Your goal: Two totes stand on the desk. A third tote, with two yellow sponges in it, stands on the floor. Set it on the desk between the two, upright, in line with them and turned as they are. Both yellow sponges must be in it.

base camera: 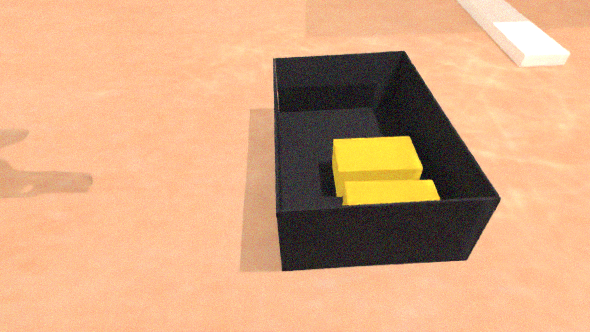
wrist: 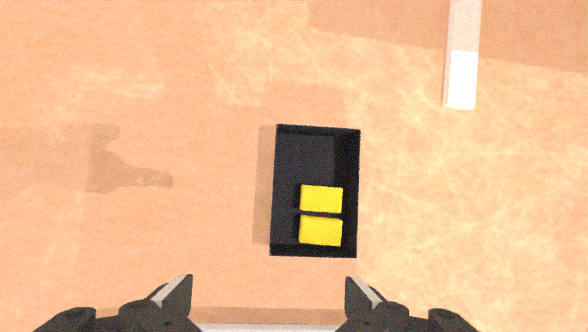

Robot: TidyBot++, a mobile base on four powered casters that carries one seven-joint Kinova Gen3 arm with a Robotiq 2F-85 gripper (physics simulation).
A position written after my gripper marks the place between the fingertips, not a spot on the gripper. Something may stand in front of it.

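Note:
You'd find my gripper (wrist: 270, 292) in the wrist view, and there's a dark tote (wrist: 323, 156) in it as well.

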